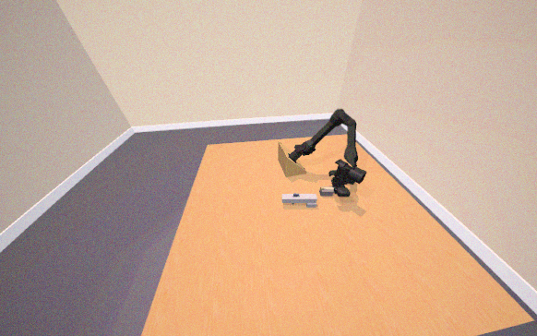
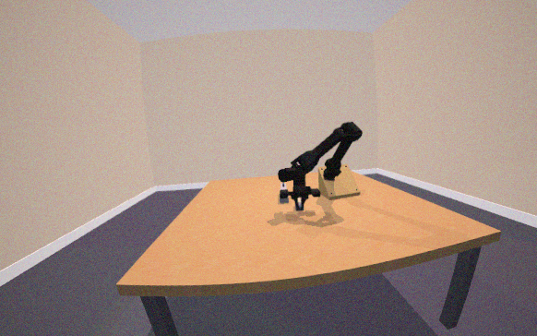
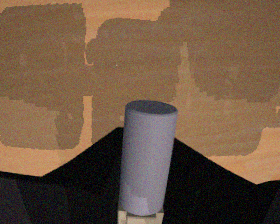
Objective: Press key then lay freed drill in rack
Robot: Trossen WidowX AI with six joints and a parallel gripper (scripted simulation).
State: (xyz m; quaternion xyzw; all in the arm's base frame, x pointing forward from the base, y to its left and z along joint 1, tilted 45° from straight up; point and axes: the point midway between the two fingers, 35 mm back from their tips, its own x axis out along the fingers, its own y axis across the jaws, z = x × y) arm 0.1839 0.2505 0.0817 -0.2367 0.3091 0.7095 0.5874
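Right now my gripper tip is 4 cm to the left of the drill and 3 cm below it. Round my gripper tip: blue key 25 cm to the right, 7 cm ahead, 4 cm above; grey holder block 22 cm to the right, 7 cm ahead, 3 cm above; dark grey rack 5 cm to the right, 1 cm above.
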